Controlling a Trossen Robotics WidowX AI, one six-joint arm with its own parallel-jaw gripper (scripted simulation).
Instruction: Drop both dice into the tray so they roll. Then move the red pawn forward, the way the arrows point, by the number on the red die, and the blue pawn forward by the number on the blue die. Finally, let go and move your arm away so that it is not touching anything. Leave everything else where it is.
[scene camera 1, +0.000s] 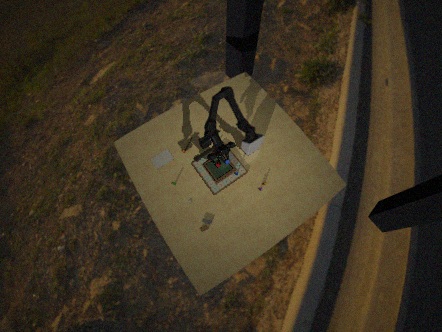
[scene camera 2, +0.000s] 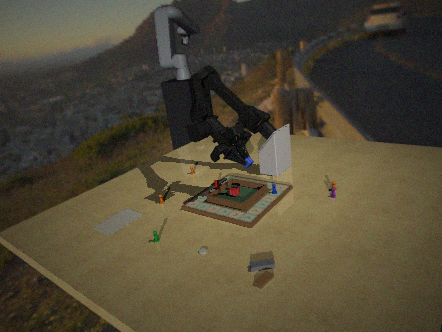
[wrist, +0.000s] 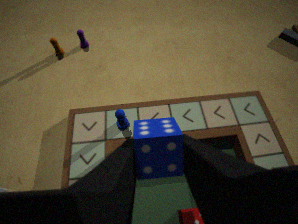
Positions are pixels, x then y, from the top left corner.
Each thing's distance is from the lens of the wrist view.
my gripper (wrist: 156, 143): 11 cm
blue die (wrist: 158, 143): 9 cm
corner arrow square (wrist: 90, 131): 25 cm
The marked spots on the blue die and the corner arrow square are 17 cm apart.
